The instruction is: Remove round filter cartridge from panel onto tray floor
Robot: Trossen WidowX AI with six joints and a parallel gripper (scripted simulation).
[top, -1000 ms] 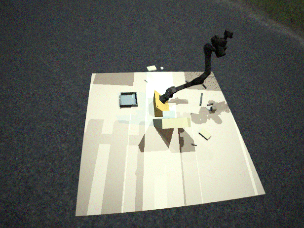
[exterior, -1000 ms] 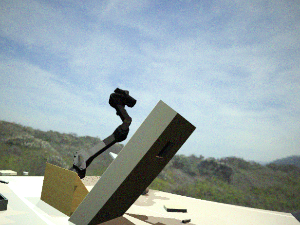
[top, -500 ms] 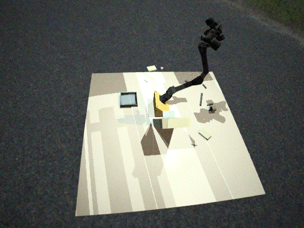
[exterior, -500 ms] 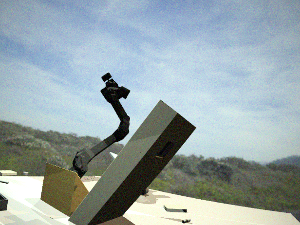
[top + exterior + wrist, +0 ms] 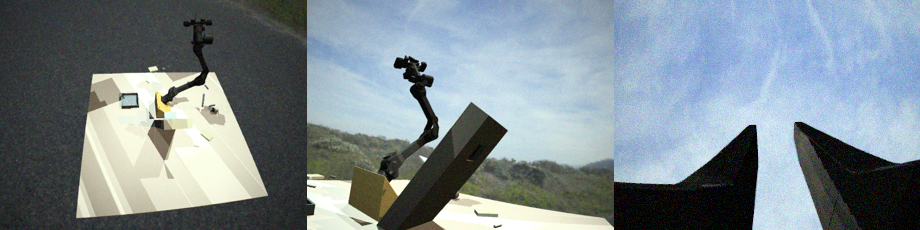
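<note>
My gripper tip is now 560 mm short of the round filter cartridge, 490 mm above it and 130 mm to the left of it. The rest, counted from my gripper tip: blue-grey tray: 760 mm below, 450 mm to the right, 160 mm ahead.
</note>
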